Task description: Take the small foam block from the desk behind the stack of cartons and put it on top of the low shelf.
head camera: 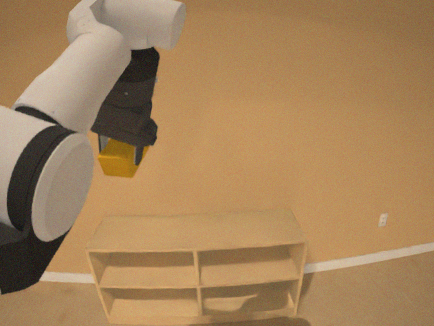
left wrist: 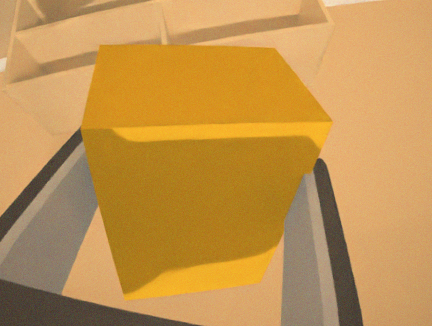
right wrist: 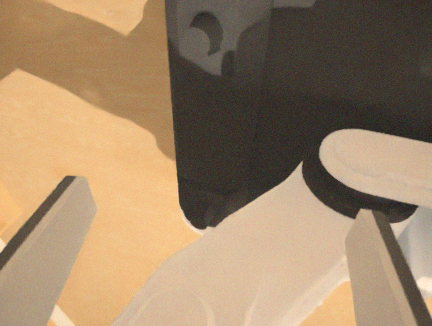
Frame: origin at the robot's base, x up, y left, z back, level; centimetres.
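Seen in the pictures: left gripper, fingertip midpoint: (head camera: 120,156) (left wrist: 201,158); right gripper, fingertip midpoint: (right wrist: 218,209).
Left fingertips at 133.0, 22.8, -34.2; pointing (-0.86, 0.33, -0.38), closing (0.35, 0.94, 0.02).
Pixels of each thing's top centre, then the offset from my left fingertips to it, as dx, dy, dz. "spot": a spot on its surface instead. Level surfaces: height alone.
- yellow foam block at its top centre: (left wrist: 211,293) (head camera: 122,131) +4.3, -0.4, -1.5
- low shelf at its surface level: dx -72.0
- pale body part at a spot on its surface: (right wrist: 215,270) spot: -85.8, -30.6, +44.4
- wooden floor at its surface level: dx -132.9
The yellow foam block (head camera: 118,162) (left wrist: 200,195) is held between the fingers of my left gripper (head camera: 119,149) (left wrist: 201,158), which is shut on it. In the head camera the block is in the air at the left, higher in the picture than the low shelf (head camera: 200,232). The low shelf is light wood with a bare flat top and four open compartments; part of it (left wrist: 165,25) also shows behind the block in the left wrist view. My right gripper (right wrist: 218,209) is open, with its fingers wide apart and no thing between them. The desk and the cartons do not show.
A tan wall (head camera: 280,125) stands behind the shelf, with a white baseboard (head camera: 370,258) and an outlet (head camera: 383,219). In the right wrist view, the robot's dark base (right wrist: 220,140) and pale body part (right wrist: 215,270) lie beyond the fingers, over the wooden floor (right wrist: 115,200).
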